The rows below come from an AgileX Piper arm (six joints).
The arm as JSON. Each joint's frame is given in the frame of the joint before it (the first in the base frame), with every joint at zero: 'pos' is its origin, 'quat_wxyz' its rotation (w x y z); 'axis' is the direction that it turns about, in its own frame. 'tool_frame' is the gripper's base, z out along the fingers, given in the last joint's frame.
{
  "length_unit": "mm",
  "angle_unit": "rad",
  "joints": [
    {
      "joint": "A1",
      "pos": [
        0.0,
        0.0,
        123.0
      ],
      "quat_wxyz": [
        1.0,
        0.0,
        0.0,
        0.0
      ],
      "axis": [
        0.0,
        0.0,
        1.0
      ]
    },
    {
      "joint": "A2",
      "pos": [
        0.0,
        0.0,
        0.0
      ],
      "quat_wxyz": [
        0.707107,
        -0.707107,
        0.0,
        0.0
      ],
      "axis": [
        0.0,
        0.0,
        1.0
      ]
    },
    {
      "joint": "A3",
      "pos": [
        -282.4,
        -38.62,
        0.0
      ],
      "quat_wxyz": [
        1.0,
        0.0,
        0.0,
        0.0
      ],
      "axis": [
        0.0,
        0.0,
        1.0
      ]
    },
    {
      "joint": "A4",
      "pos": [
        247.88,
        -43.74,
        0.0
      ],
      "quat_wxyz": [
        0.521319,
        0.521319,
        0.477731,
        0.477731
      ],
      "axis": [
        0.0,
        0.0,
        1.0
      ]
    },
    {
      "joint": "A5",
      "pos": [
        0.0,
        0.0,
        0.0
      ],
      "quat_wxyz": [
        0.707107,
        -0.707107,
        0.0,
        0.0
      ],
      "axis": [
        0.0,
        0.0,
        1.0
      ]
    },
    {
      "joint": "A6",
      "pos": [
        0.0,
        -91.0,
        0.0
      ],
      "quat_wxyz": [
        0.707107,
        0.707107,
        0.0,
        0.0
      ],
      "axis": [
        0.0,
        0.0,
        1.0
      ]
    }
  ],
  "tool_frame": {
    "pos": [
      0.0,
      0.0,
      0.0
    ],
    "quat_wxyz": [
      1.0,
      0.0,
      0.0,
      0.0
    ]
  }
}
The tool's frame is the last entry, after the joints.
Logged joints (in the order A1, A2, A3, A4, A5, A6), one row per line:
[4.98, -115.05, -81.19, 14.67, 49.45, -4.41]
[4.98, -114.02, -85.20, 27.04, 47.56, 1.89]
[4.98, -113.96, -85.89, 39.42, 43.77, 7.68]
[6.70, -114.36, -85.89, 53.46, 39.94, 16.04]
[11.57, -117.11, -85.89, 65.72, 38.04, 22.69]
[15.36, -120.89, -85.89, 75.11, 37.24, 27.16]
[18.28, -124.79, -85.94, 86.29, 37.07, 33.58]
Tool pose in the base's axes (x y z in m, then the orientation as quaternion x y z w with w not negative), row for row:
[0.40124, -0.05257, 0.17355, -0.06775, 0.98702, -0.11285, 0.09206]
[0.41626, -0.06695, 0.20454, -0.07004, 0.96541, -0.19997, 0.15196]
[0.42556, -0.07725, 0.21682, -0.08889, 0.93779, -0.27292, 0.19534]
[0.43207, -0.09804, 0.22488, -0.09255, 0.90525, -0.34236, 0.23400]
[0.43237, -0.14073, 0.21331, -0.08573, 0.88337, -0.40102, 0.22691]
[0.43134, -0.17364, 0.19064, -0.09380, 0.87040, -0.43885, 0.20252]
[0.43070, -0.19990, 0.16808, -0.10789, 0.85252, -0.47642, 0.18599]
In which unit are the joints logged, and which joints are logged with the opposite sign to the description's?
The joints are logged in degrees. Opposite sign: A1, A2, A4.
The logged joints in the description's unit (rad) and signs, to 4 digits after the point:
[-0.0869, 2.0080, -1.4170, -0.2560, 0.8631, -0.0770]
[-0.0869, 1.9900, -1.4870, -0.4719, 0.8301, 0.0330]
[-0.0869, 1.9890, -1.4991, -0.6880, 0.7639, 0.1340]
[-0.1169, 1.9960, -1.4991, -0.9331, 0.6971, 0.2800]
[-0.2019, 2.0440, -1.4991, -1.1470, 0.6639, 0.3960]
[-0.2681, 2.1099, -1.4991, -1.3109, 0.6500, 0.4740]
[-0.3190, 2.1780, -1.4999, -1.5060, 0.6470, 0.5861]

